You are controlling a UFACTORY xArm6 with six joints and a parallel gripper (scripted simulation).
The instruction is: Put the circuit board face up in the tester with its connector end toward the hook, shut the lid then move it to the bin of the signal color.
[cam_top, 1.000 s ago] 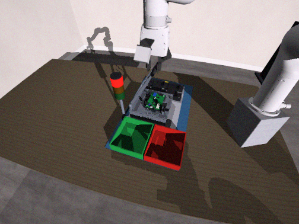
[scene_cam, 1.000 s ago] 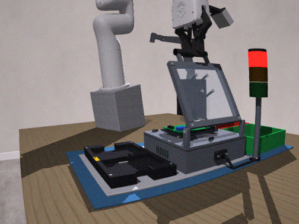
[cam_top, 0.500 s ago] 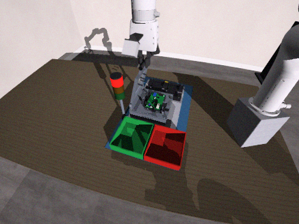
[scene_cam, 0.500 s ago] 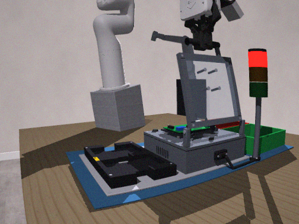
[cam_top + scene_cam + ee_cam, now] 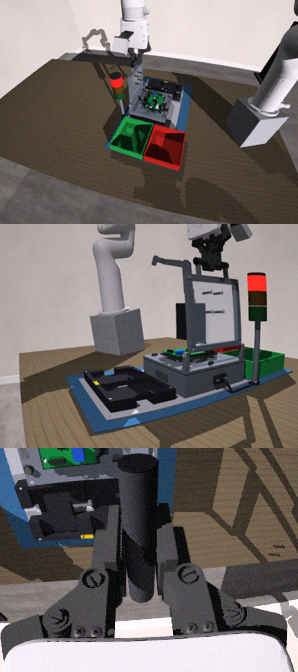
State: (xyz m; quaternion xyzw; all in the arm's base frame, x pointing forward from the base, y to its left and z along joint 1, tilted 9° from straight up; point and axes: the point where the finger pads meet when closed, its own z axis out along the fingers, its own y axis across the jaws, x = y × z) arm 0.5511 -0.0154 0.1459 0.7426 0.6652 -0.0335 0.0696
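The green circuit board is 200 mm below my hand, 90 mm behind it and 10 mm to the left of it. The rest, counted from my hand: clear lid (90 mm below); green bin (260 mm below, 200 mm to the left, 20 mm behind); plate (210 mm below, 80 mm behind, 20 mm to the left).
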